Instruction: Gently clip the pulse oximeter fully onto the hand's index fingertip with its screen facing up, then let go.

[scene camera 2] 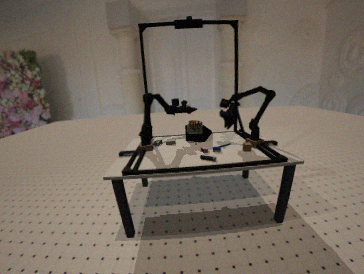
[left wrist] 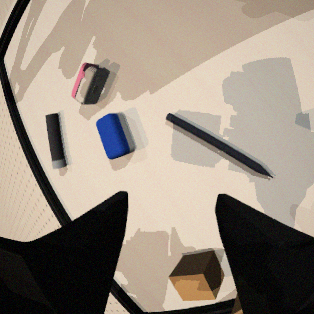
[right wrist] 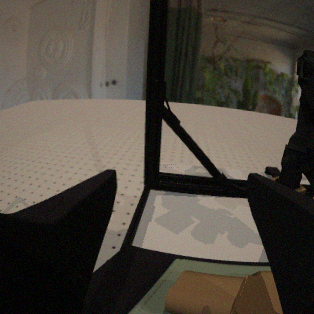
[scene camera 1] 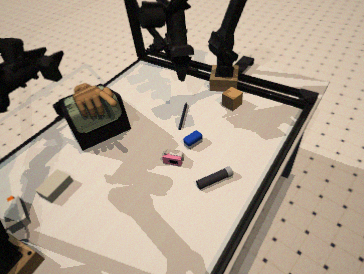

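Where they show: left gripper, fingertip midpoint: (scene camera 2: 226,128) (left wrist: 172,201) (scene camera 1: 181,80); right gripper, fingertip midpoint: (scene camera 2: 196,108) (right wrist: 183,180) (scene camera 1: 54,50); left arm's base, link origin: (scene camera 2: 254,139) (right wrist: 287,183) (scene camera 1: 224,72); right arm's base, link origin: (scene camera 2: 145,143) (scene camera 1: 1,262).
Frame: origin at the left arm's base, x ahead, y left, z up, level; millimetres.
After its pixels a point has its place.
Note:
The pulse oximeter (scene camera 1: 172,159) {x 416, y -111, z -22 mm} (scene camera 2: 204,150) {x 414, y -88, z -28 mm} (left wrist: 91,84) {x 382, y -117, z -24 mm}, pink, white and black, lies on the table apart from both grippers. Its pink face with a dark patch points sideways in scene camera 1. The tan hand (scene camera 1: 94,100) {x 358, y -325, z 132 mm} (scene camera 2: 195,124) {x 350, y -312, z 111 mm} (right wrist: 205,292) {x 252, y -436, z 97 mm} rests on a green pad on a black wedge stand (scene camera 1: 102,137) {x 347, y -359, z -30 mm} (scene camera 2: 204,133) {x 280, y -289, z 28 mm}, at the left in scene camera 1. My left gripper (scene camera 1: 181,77) {x 192, y -118, z 90 mm} (left wrist: 172,201) {x 192, y -118, z 90 mm} is open and empty, above the table at the back. My right gripper (scene camera 1: 59,65) (right wrist: 183,180) {x 244, y -471, z 215 mm} is open and empty, raised near the hand; part of the hand shows below its fingers in the right wrist view.
A blue block (scene camera 1: 192,139) {x 336, y -66, z -18 mm} (left wrist: 114,136) {x 311, y -74, z -18 mm}, a dark pen (scene camera 1: 183,116) {x 211, y -120, z -42 mm} (left wrist: 217,144) {x 200, y -123, z -41 mm} and a dark cylinder (scene camera 1: 214,178) {x 462, y 14, z -27 mm} (left wrist: 55,140) {x 443, y 7, z -32 mm} lie near the oximeter. A wooden cube (scene camera 1: 232,99) {x 156, y 40, z -2 mm} (left wrist: 197,275) {x 133, y 10, z 0 mm} stands by the left arm's base. A grey box (scene camera 1: 54,186) {x 548, y -413, z -20 mm} lies at the left.

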